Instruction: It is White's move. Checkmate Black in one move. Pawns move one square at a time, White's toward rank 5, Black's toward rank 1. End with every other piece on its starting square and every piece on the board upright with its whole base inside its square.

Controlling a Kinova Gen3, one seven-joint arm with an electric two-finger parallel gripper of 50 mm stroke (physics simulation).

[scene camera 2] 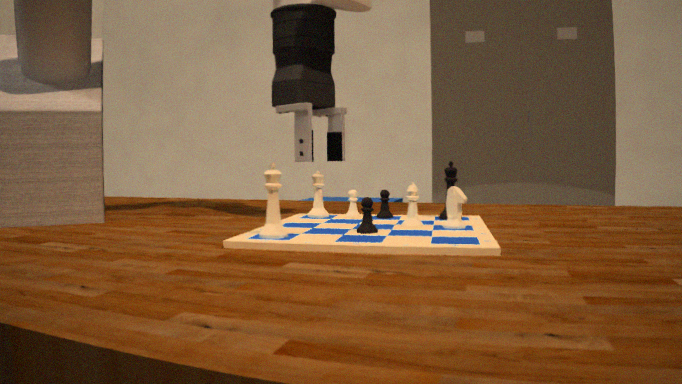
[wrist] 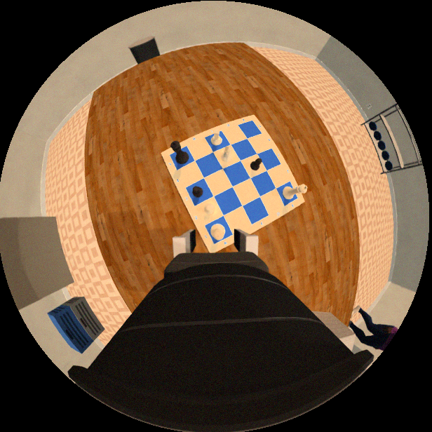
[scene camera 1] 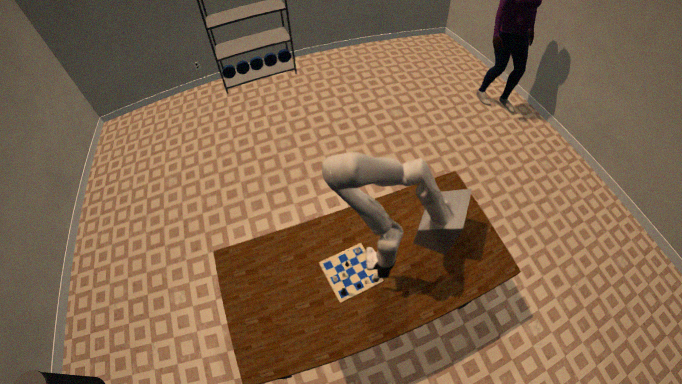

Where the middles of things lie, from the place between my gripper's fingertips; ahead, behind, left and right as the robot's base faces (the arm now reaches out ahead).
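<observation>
My gripper's 7 cm above the chessboard [scene camera 2: 335,233], 8 cm short of it and 8 cm to the left of it. There's a white king [scene camera 2: 273,229] too, and that one's 1 cm ahead of my hand, 16 cm to the right of it and 3 cm below it.
</observation>
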